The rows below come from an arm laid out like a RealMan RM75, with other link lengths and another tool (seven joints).
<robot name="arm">
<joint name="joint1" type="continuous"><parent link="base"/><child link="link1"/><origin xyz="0 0 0.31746" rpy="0 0 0"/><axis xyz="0 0 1"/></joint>
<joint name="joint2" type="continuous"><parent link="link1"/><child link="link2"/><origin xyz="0 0 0" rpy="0 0 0"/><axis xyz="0 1 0"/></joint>
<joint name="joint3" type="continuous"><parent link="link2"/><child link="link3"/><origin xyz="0 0 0.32" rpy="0 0 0"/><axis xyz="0 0 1"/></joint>
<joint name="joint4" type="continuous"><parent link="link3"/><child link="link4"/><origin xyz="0 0 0" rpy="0 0 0"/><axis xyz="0 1 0"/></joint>
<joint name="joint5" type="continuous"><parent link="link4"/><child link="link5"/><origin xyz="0 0 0.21" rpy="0 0 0"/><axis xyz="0 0 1"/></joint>
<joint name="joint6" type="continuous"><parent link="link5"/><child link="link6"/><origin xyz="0 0 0" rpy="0 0 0"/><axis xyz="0 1 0"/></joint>
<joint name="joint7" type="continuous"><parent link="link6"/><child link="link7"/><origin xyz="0 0 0.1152" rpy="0 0 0"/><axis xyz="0 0 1"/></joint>
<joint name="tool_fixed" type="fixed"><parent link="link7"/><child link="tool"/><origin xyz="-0.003 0.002 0.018" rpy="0 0.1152 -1.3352"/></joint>
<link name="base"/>
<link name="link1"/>
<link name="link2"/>
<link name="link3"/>
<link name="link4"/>
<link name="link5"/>
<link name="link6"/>
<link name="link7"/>
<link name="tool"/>
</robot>
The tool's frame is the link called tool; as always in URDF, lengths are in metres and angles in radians. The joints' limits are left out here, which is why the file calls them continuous.
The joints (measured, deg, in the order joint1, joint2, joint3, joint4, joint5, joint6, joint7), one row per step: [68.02 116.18 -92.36 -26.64 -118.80 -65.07 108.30]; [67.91 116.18 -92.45 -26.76 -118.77 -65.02 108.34]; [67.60 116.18 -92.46 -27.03 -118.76 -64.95 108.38]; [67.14 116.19 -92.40 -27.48 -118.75 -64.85 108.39]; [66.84 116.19 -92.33 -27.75 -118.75 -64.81 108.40]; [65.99 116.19 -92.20 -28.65 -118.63 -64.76 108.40]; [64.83 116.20 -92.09 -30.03 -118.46 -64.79 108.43]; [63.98 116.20 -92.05 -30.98 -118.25 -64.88 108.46]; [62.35 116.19 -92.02 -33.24 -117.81 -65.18 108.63]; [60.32 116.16 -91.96 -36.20 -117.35 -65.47 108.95]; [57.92 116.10 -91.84 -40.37 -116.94 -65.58 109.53]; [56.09 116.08 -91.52 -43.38 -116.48 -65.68 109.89]
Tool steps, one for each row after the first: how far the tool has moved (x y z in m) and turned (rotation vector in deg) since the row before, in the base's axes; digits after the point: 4 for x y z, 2 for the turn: [0.0004 -0.0002 -0.0001 0.04 0.02 0.00]; [0.0012 -0.0003 0.0001 0.11 0.14 -0.09]; [0.0014 -0.0004 0.0001 0.16 0.28 -0.07]; [0.0010 -0.0003 0.0002 0.10 0.18 -0.09]; [0.0022 -0.0010 0.0005 0.21 0.61 -0.14]; [0.0024 -0.0017 0.0006 0.20 0.82 -0.08]; [0.0019 -0.0015 0.0005 0.06 0.60 -0.15]; [0.0017 -0.0031 0.0013 0.10 1.29 -0.03]; [0.0016 -0.0036 0.0022 0.31 1.60 0.05]; [-0.0011 -0.0035 0.0040 0.85 2.11 0.55]; [-0.0007 -0.0028 0.0036 0.68 1.82 0.20]
